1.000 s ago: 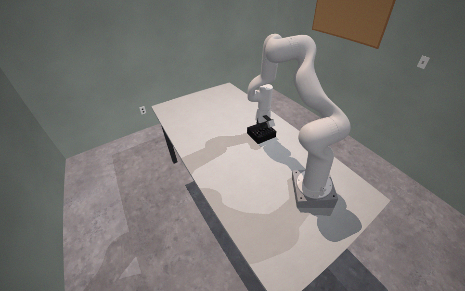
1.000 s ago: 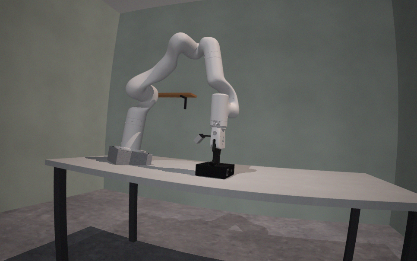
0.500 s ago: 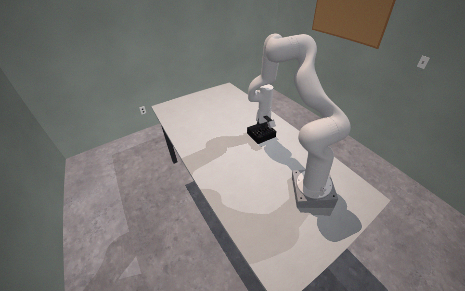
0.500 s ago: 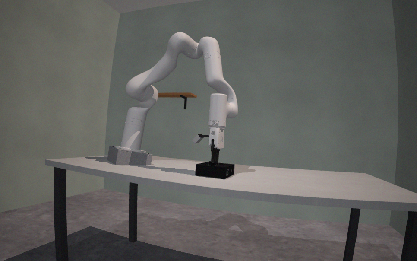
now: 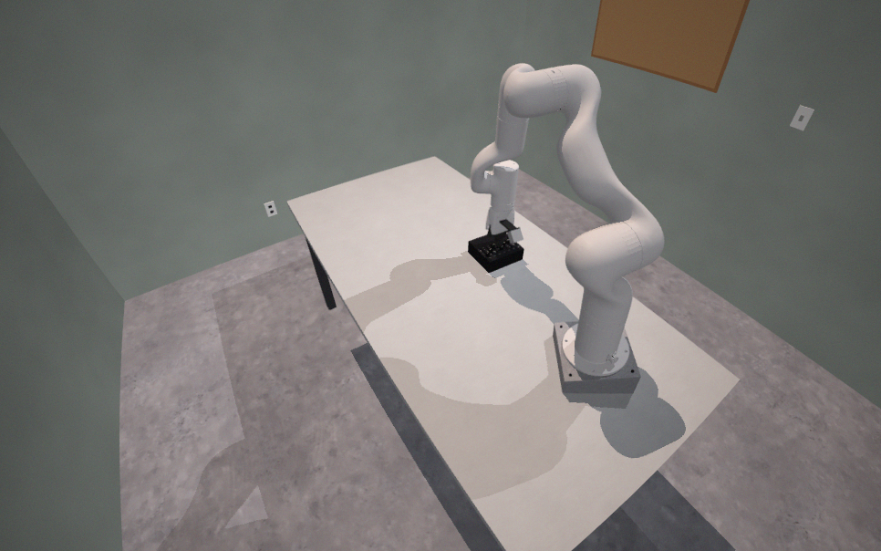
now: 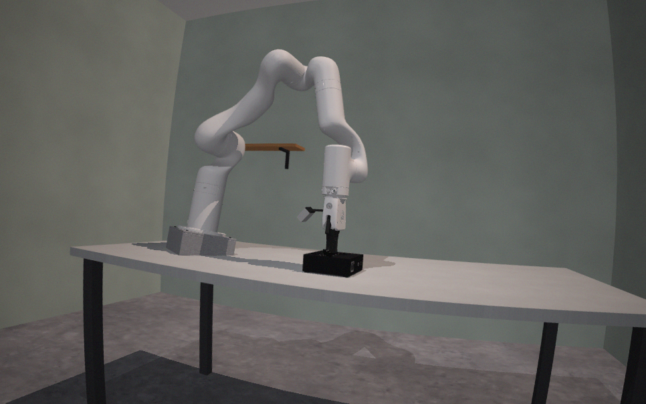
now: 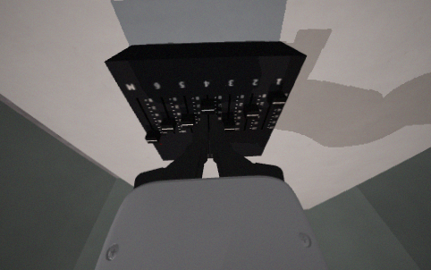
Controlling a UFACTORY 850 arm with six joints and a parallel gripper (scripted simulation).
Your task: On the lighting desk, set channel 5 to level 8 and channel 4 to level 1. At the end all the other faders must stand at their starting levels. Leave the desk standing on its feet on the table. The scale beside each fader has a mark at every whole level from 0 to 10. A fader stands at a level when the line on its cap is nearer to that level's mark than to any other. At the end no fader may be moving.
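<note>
My hand is 20 mm past the channel 4 fader cap and 10 mm above it. From my hand the other things lie so: channel 1 fader cap 60 mm to the left, 30 mm behind, 10 mm below; then channel 5 fader cap 20 mm to the right, 10 mm below.
</note>
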